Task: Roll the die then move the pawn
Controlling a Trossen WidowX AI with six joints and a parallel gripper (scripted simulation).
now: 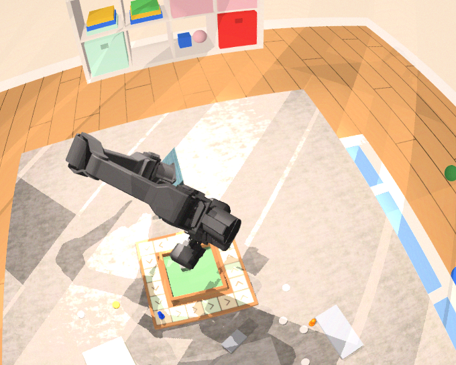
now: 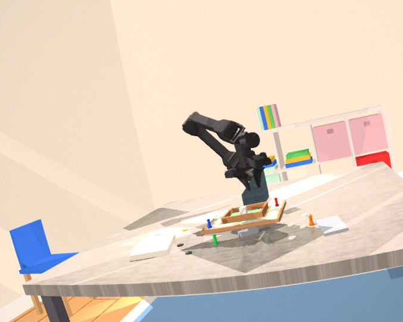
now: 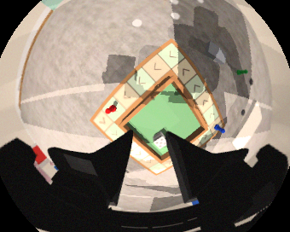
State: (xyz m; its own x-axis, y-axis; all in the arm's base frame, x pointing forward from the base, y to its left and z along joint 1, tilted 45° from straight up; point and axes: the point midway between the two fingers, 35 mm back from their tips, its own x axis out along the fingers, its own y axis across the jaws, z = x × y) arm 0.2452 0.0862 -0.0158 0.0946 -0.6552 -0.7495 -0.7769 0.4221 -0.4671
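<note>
Now: the red pawn 6 cm behind my gripper tip, 6 cm to the left of it and 7 cm below it. Round my gripper tip: green pawn: 31 cm ahead, 6 cm to the right, 9 cm below; white die: 1 cm behind, 7 cm to the right, 8 cm below; blue pawn: 14 cm ahead, 15 cm to the right, 7 cm below.
</note>
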